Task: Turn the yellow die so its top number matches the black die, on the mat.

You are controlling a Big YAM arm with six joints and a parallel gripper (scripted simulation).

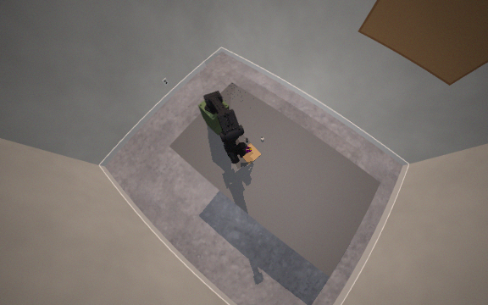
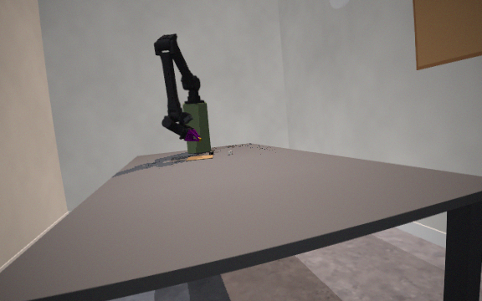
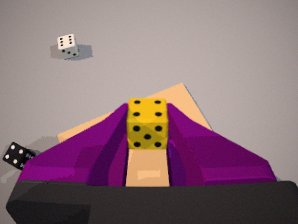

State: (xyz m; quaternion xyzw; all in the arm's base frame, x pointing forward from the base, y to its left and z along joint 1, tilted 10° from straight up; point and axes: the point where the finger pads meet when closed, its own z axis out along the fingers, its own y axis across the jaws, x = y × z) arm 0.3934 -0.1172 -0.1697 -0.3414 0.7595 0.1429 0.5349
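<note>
My hand is 100 mm above the orange mat. Round my hand: white die 160 mm to the left, 90 mm below, 40 mm ahead; then black die 90 mm to the left, 90 mm below, 80 mm behind; then yellow die right at my hand.
</note>
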